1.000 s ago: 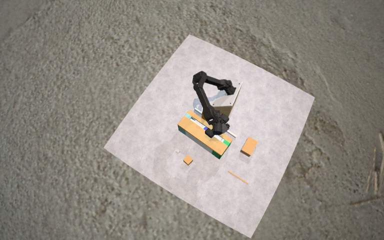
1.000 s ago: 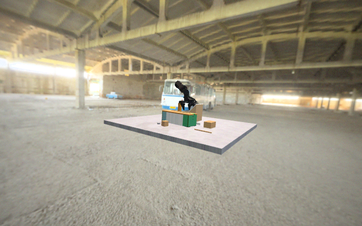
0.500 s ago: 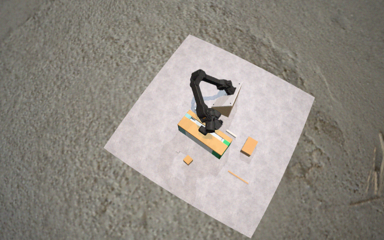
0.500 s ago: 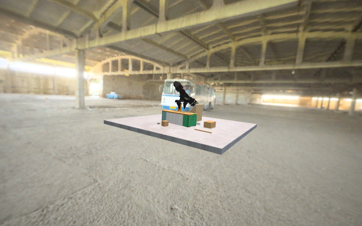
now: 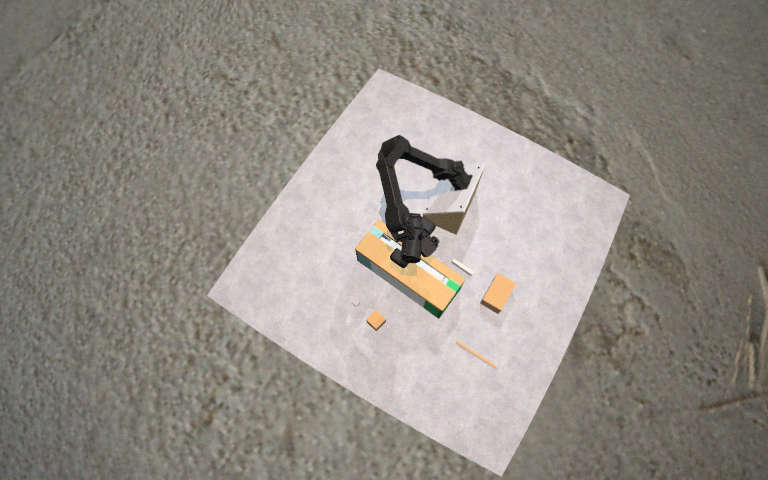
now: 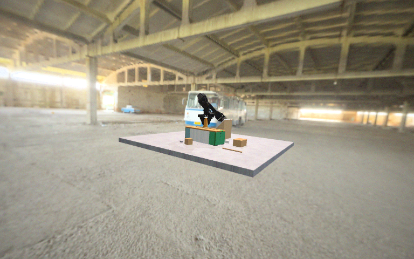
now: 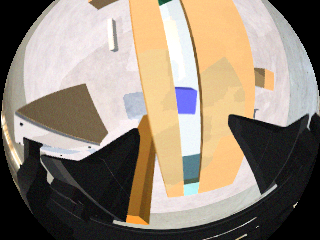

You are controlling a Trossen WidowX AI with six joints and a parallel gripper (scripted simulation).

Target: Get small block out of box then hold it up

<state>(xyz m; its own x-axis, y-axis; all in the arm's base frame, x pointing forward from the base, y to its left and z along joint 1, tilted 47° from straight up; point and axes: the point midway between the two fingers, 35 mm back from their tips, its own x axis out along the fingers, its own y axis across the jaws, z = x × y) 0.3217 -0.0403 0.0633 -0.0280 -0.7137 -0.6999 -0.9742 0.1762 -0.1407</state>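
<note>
The small blue block lies 70 mm below my gripper tip and 10 mm ahead of it. Round my gripper tip: flat orange block (350 mm to the left, 130 mm below, 20 mm behind); then orange-topped box (100 mm below, 20 mm to the left); then small orange cube (250 mm ahead, 140 mm below, 30 mm to the right).
</note>
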